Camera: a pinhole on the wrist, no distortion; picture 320 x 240 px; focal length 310.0 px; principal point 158.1 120.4 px. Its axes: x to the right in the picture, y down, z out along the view. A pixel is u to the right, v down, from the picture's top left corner.
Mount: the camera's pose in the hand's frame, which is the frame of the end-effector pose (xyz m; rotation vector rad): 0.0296 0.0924 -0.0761 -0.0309 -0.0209 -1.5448
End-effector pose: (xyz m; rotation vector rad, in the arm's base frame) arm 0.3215 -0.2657 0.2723 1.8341 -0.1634 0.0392
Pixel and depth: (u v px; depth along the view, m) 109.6 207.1 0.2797
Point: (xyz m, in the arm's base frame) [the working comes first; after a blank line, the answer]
In the camera's frame: -0.0438 0.0782 0.2797

0.3973 -0.5074 0.3717
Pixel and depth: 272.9 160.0 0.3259
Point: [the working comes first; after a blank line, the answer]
In the camera's frame: 0.1207 0.0416 0.3259

0.3843 -0.5121 0.1976
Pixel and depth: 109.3 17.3 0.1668
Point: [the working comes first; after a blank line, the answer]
In the camera's frame: -0.0263 -0.0555 0.1668

0.2747 -0.3817 0.3628
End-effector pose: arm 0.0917 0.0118 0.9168 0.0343 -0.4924 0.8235
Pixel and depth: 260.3 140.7 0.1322
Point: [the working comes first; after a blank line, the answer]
In the camera's frame: 0.0436 0.0087 0.1322

0.0534 0.0639 0.9767
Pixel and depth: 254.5 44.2 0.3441
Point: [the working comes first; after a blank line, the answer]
In the camera's frame: 0.1070 -0.0846 0.3441

-0.0440 -0.0856 1.1372
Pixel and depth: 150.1 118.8 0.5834
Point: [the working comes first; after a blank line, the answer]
In the camera's frame: -0.0151 -0.0030 0.5834

-0.1875 0.0094 1.3590
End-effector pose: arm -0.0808 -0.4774 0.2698 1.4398 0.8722 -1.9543
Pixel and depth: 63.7 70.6 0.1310
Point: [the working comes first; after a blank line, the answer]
In the camera's frame: -0.0399 -0.0210 0.1310

-0.0129 -0.6056 0.2494
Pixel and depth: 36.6 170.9 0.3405
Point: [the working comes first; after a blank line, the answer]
In the camera's frame: -0.1335 0.0555 0.3405

-0.0798 -0.8333 0.2031
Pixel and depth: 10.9 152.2 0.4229
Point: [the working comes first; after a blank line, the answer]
In the camera's frame: -0.2008 0.0434 0.4229

-0.0719 -0.9387 0.2208
